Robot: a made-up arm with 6 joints. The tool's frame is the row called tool. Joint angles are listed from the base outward.
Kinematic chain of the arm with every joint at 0, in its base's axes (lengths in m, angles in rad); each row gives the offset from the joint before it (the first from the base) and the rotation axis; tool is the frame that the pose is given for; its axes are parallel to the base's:
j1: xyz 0 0 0.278 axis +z
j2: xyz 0 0 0 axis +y
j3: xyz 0 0 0.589 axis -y
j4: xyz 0 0 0 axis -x
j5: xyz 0.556 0 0 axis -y
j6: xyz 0 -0.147 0 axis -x
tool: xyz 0 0 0
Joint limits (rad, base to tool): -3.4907..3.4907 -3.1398..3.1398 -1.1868..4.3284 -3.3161..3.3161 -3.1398..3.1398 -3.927..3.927
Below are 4 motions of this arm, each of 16 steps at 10 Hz.
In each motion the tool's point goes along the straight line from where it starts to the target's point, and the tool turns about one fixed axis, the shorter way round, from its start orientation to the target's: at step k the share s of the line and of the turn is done. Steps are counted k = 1, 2, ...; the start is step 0. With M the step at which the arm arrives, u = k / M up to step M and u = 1 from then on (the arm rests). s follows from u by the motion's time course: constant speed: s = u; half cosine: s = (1 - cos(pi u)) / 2; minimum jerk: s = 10 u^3 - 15 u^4 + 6 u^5.
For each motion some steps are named. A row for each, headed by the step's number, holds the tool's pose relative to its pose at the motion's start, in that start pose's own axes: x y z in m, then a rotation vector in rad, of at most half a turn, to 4 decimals.
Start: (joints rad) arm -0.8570 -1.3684 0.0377 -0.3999 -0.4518 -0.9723
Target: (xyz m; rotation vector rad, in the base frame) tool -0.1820 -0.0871 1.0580 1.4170 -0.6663 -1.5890
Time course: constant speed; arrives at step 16
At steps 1, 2, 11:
1: 0.0185 -0.0166 0.0032 -0.0031 -0.0304 -0.1017
2: 0.0369 -0.0331 0.0063 -0.0063 -0.0608 -0.2034
11: 0.2030 -0.1821 0.0348 -0.0346 -0.3345 -1.1186

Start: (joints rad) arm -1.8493 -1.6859 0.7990 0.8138 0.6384 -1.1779
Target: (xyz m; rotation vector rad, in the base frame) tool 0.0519 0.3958 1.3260 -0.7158 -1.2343 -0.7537
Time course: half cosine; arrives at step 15
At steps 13, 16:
13: -0.4355 -0.1990 -0.9455 0.7495 0.9270 -1.0029
16: -0.4552 -0.2080 -0.9882 0.7833 0.9689 -1.0482

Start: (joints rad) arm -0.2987 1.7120 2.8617 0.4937 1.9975 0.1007
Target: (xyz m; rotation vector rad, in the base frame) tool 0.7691 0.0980 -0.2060 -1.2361 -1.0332 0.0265
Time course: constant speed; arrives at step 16
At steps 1, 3, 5, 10, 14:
1: 0.0173 0.0296 0.0552 0.0347 0.0962 0.0442
3: 0.0520 0.0887 0.1657 0.1042 0.2887 0.1327
5: 0.0867 0.1479 0.2761 0.1736 0.4811 0.2212
10: 0.1734 0.2958 0.5522 0.3473 0.9622 0.4424
14: 0.2427 0.4141 0.7731 0.4862 1.3471 0.6194

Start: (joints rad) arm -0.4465 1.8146 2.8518 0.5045 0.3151 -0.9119
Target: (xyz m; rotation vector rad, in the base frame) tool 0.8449 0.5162 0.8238 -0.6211 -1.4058 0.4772
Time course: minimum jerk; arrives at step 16
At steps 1, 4, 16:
1: 0.0005 0.0021 -0.0003 -0.0004 -0.0004 0.0015
4: 0.0254 0.1003 -0.0129 -0.0203 -0.0194 0.0686
16: 0.2458 0.9688 -0.1242 -0.1963 -0.1873 0.6631

